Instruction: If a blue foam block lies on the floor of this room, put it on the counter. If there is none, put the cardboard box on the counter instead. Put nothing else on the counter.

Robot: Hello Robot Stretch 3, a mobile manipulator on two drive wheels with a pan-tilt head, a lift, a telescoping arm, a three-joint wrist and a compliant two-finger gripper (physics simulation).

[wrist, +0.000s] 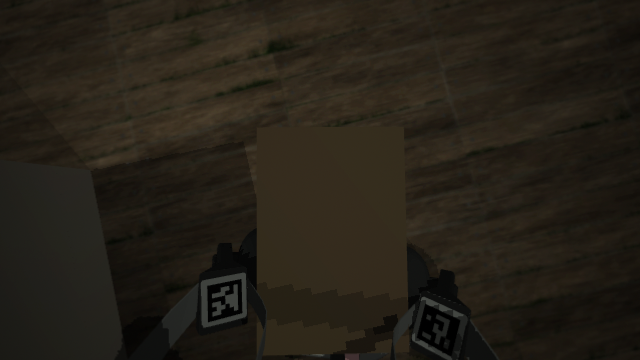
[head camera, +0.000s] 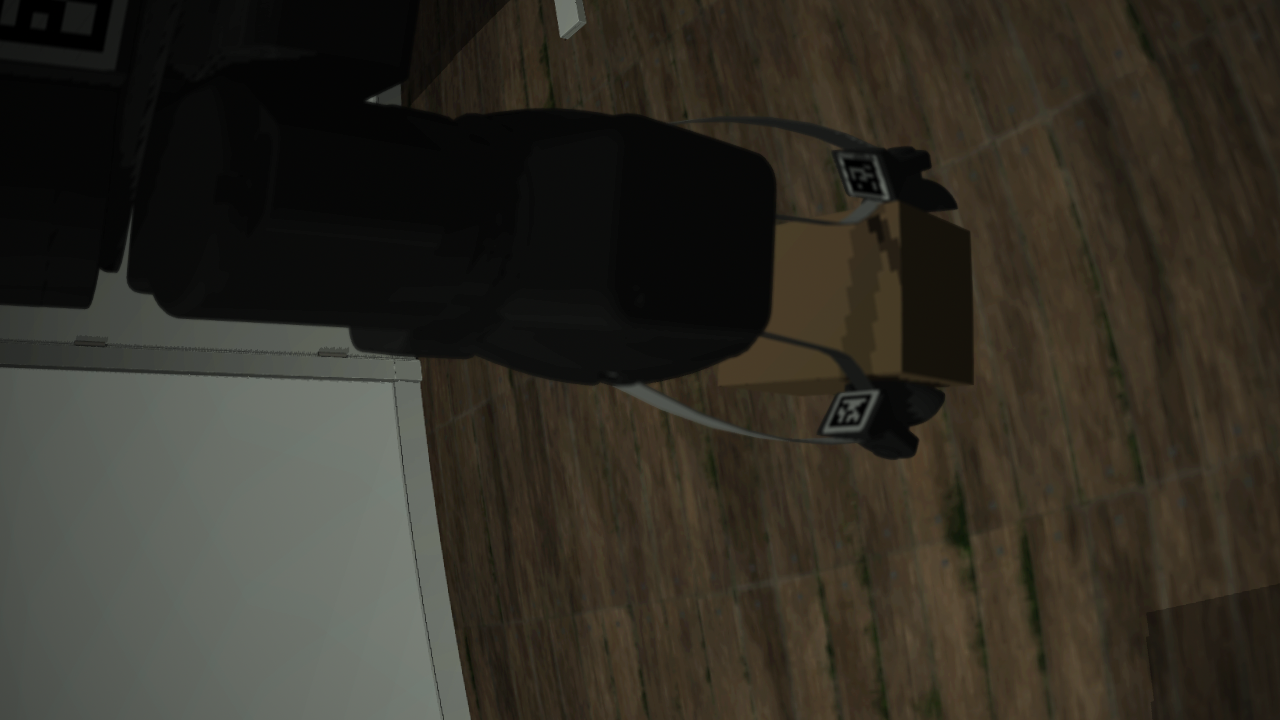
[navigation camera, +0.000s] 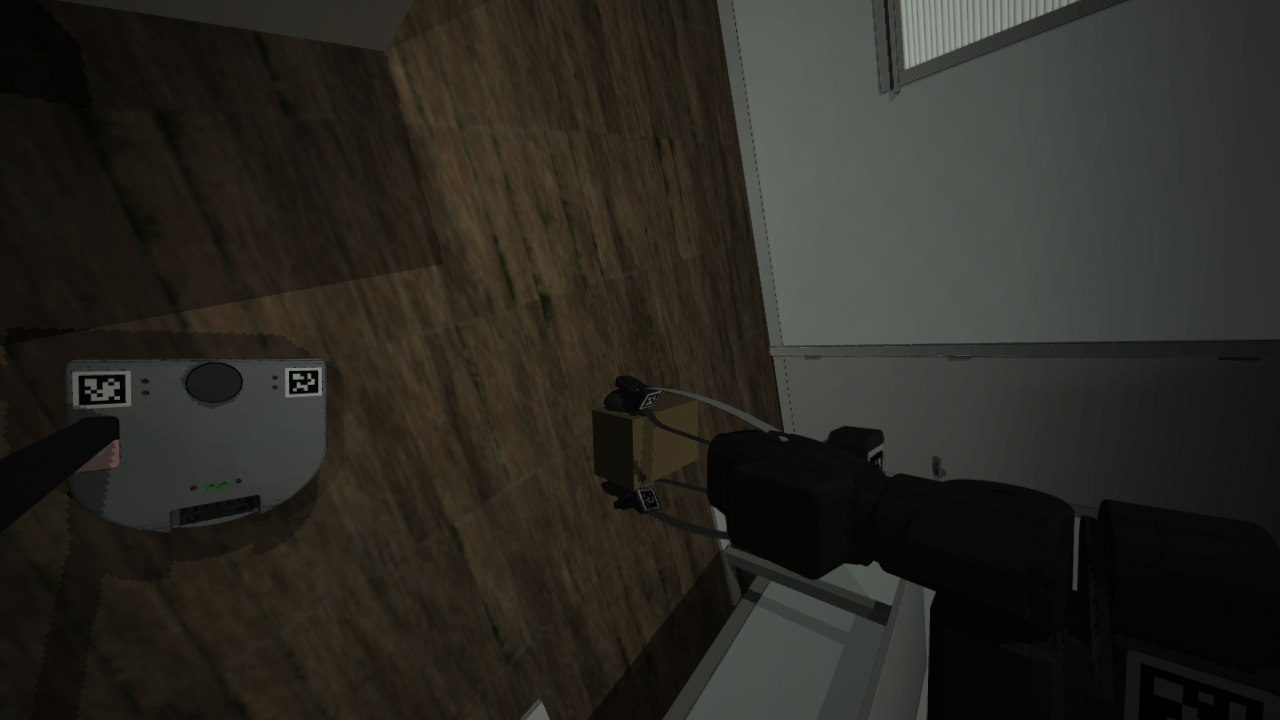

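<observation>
The tan cardboard box (head camera: 832, 286) (navigation camera: 671, 438) (wrist: 330, 200) is between the two fingers of my gripper (head camera: 921, 300) (navigation camera: 622, 446) (wrist: 333, 262), which is shut on it. One finger presses on each side. The box is held up above the wooden floor, beyond the end of my dark wrist. The wrist hides part of it in the head view. No blue foam block shows in these views. I cannot tell for sure whether the grey block at the left of the wrist view is the counter.
A pale grey block (wrist: 50, 260) (navigation camera: 268, 13) stands on the wooden floor (head camera: 716, 537). A large pale panel (head camera: 205, 537) (navigation camera: 1029, 205) is beside my arm. A white open-topped frame (navigation camera: 805, 667) is below the wrist. My base (navigation camera: 214, 438) is at the left of the navigation view.
</observation>
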